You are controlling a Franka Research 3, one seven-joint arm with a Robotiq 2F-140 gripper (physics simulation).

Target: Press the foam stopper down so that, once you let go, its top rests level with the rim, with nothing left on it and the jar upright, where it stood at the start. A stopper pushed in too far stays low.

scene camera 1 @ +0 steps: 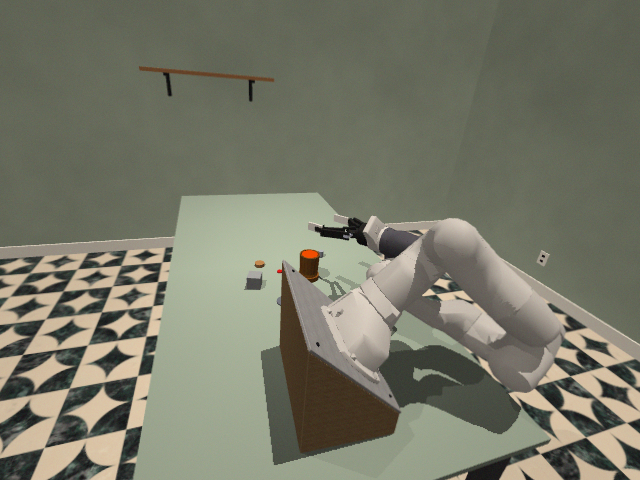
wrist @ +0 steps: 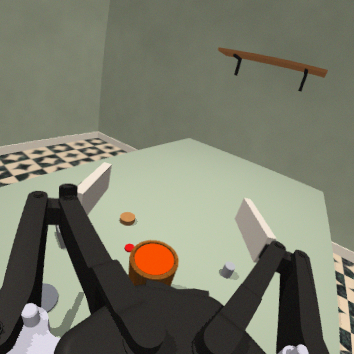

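Note:
The jar (scene camera 1: pixel 309 268) (wrist: pixel 134 276) is brown, wood-patterned and upright on the table, with a wider foot visible in the scene view. The orange foam stopper (scene camera 1: pixel 309 254) (wrist: pixel 154 259) sits inside its mouth, with the brown rim all around it. Its top looks near the rim; the exact height is too fine to tell. Nothing lies on the stopper. My gripper (scene camera 1: pixel 326 222) (wrist: pixel 176 192) is wide open and empty, tilted well over toward horizontal, above the jar and apart from it. In the wrist view the gripper's body hides the jar's lower part.
A brown disc (scene camera 1: pixel 259 264) (wrist: pixel 127 218), a small red disc (scene camera 1: pixel 279 271) (wrist: pixel 129 247), a grey block (scene camera 1: pixel 253 280), a small grey cylinder (scene camera 1: pixel 321 254) (wrist: pixel 228 270) and a flat grey disc (wrist: pixel 49 297) are around the jar. The arm's wedge-shaped base (scene camera 1: pixel 299 372) stands nearer the scene camera.

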